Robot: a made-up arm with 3 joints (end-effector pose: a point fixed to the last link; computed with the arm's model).
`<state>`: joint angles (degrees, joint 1 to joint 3).
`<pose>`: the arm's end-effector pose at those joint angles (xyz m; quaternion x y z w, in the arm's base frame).
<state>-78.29 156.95 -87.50</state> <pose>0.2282 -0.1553 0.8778 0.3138 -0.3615 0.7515 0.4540</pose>
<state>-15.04 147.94 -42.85</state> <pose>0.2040 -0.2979 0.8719 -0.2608 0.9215 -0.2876 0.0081</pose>
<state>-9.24 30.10 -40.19</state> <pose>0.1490 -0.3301 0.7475 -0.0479 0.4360 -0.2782 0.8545</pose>
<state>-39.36 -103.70 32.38</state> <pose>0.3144 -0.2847 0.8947 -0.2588 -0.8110 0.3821 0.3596</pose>
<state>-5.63 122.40 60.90</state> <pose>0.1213 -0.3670 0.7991 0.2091 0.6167 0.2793 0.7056</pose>
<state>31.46 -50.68 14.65</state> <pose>0.2443 -0.3174 0.6258 0.1182 -0.4959 -0.1299 0.8504</pose>
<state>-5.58 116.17 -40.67</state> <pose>0.1602 -0.3182 0.8377 -0.1869 0.9004 -0.2520 0.3014</pose>
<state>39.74 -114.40 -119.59</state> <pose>0.2021 -0.2808 0.7085 0.8422 -0.1384 -0.2309 0.4672</pose>
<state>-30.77 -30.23 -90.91</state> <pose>0.2225 -0.2942 0.7863 0.0894 0.1629 -0.4342 0.8815</pose>
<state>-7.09 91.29 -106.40</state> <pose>0.1785 -0.2885 0.7888 -0.2711 0.7471 -0.6052 0.0463</pose>
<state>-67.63 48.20 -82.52</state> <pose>0.1903 -0.2391 0.8686 -0.4074 0.3052 -0.7113 0.4846</pose>
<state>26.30 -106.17 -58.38</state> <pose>0.2492 -0.3048 0.6981 0.4890 -0.5011 -0.2575 0.6660</pose>
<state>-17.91 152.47 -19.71</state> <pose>0.2020 -0.3053 0.8901 -0.1682 0.9554 -0.2158 0.1110</pose>
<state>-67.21 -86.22 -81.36</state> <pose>0.2745 -0.2325 0.8467 -0.0389 -0.2162 0.0570 0.9739</pose>
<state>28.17 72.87 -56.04</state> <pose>0.1216 -0.2995 0.7196 0.0856 0.8285 -0.1953 0.5179</pose>
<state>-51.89 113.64 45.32</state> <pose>0.1579 -0.2967 0.9229 -0.2192 0.7010 0.0334 0.6778</pose>
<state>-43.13 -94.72 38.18</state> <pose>0.3197 -0.2799 0.8951 -0.3038 -0.7664 0.4318 0.3658</pose>
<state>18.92 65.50 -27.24</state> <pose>0.1108 -0.3192 0.7158 0.1108 0.6710 -0.1056 0.7255</pose>
